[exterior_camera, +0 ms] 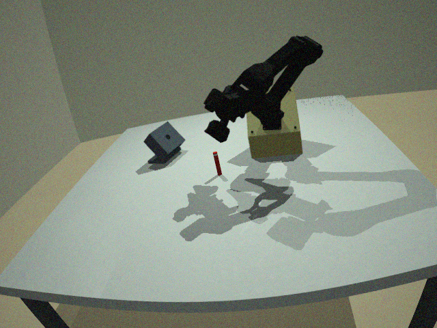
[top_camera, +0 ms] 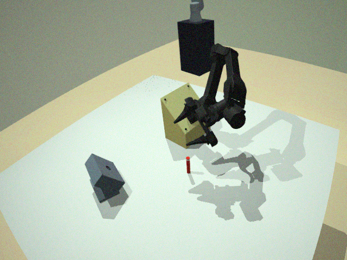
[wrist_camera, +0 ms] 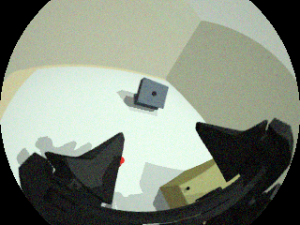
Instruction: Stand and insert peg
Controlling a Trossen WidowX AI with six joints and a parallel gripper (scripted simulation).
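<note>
The red peg is 3 cm to the left of my gripper tip and 12 cm below it. Also, from my gripper tip: grey sloped panel: 26 cm ahead, 15 cm to the right, 11 cm below.
</note>
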